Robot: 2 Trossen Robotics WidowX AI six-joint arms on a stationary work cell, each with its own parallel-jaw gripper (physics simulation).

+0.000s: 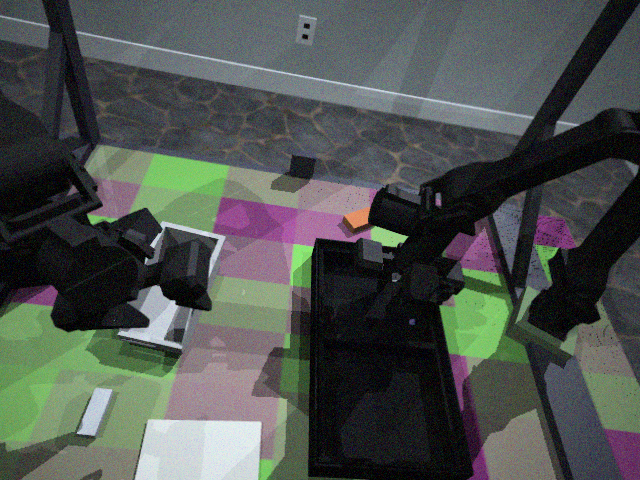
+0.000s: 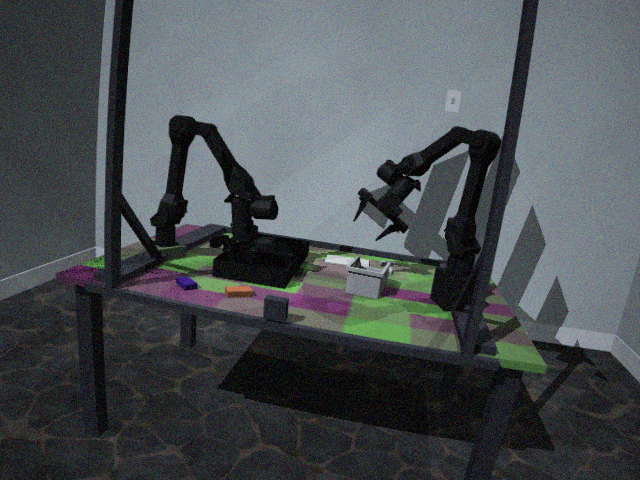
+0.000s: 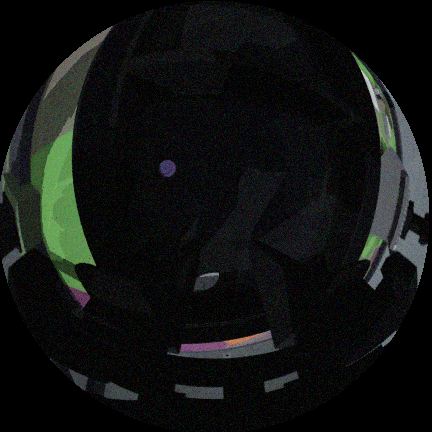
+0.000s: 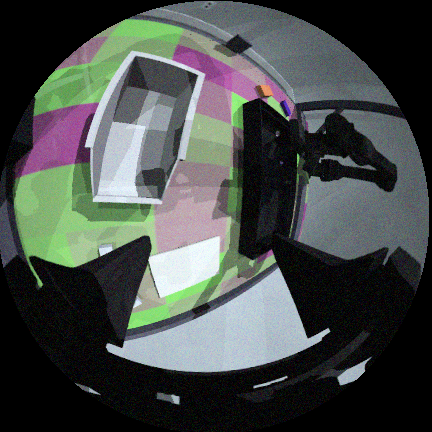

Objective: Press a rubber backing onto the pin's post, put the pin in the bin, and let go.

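Observation:
A small purple disc and a small light grey piece lie apart in the far compartment of the black tray. They look like the rubber backing and the pin, but which is which is hard to tell. My left gripper is partly open and empty, low in that compartment near both; its dark fingers barely show. The white bin stands at the left. My right gripper is wide open and empty, high above the bin's side of the table.
An orange block and a blue block lie beyond the tray. A dark box stands at the table edge. A white panel and a small white bar lie near the bin.

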